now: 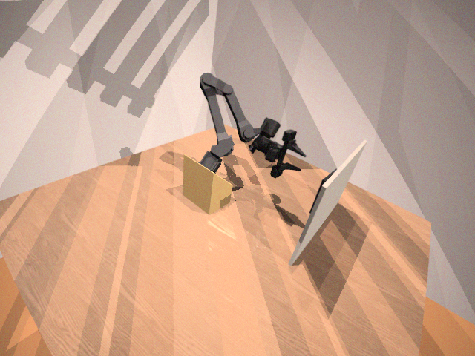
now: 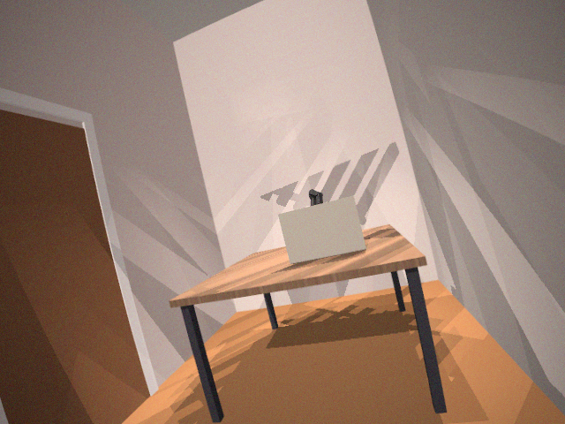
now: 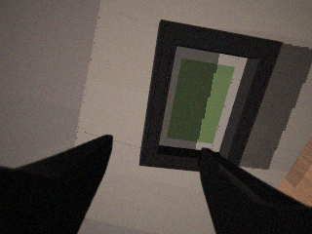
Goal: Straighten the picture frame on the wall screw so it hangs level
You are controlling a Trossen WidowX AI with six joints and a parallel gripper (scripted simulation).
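My gripper tip is 120 mm short of the picture frame, 50 mm above it and 20 mm to the left of it. Round my gripper tip: grey wall panel (130 mm ahead, 70 mm below, 20 mm to the right).
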